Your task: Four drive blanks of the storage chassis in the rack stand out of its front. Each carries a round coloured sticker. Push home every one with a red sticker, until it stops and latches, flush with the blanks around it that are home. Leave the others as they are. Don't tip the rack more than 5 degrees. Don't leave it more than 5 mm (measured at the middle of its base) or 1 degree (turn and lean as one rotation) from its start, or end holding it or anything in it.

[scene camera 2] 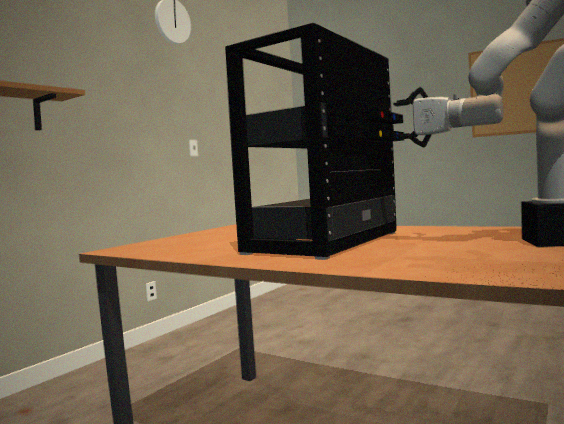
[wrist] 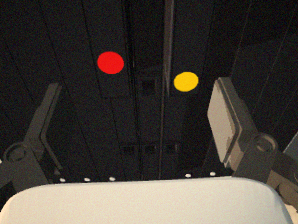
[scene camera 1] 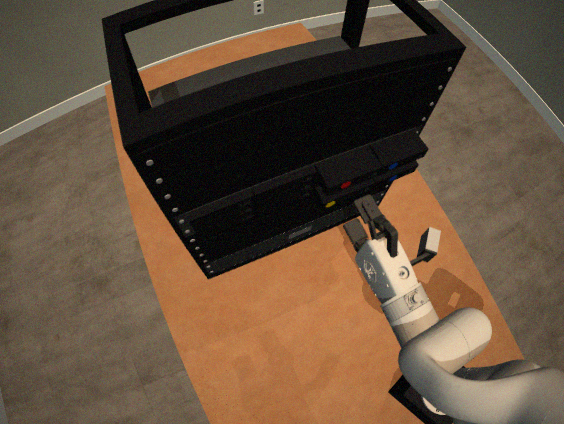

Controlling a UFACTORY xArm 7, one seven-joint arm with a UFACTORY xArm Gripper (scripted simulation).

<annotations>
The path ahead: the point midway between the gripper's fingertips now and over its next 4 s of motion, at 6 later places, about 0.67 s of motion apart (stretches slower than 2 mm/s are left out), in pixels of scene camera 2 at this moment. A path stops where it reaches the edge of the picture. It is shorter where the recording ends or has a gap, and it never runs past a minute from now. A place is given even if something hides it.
My gripper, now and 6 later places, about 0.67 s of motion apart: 395, 120; 402, 122; 409, 122; 405, 122; 403, 115; 398, 112; 386, 114
</annotations>
